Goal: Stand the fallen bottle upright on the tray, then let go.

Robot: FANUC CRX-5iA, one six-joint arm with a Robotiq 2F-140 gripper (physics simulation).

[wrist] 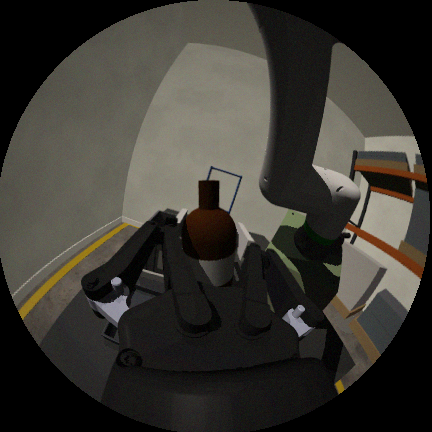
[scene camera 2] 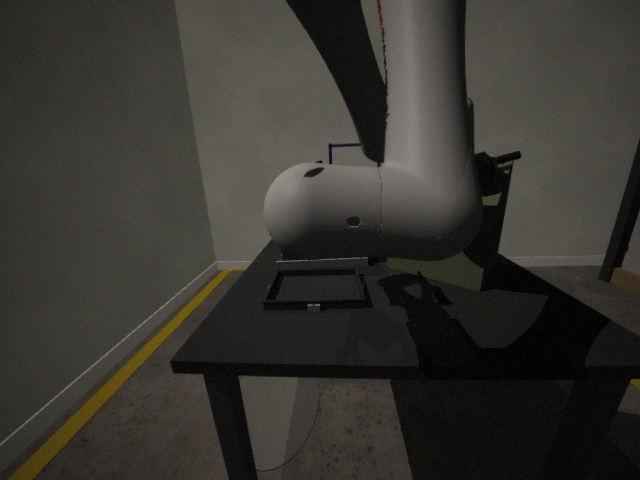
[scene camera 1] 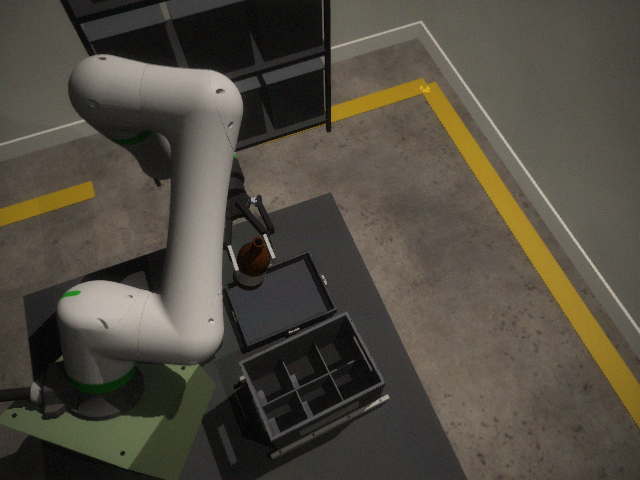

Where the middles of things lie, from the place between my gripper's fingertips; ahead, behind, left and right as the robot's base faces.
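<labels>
There is the brown bottle (scene camera 1: pixel 253 259), and my gripper is 10 mm past it, 20 mm to the right of it and 20 mm above it.
</labels>
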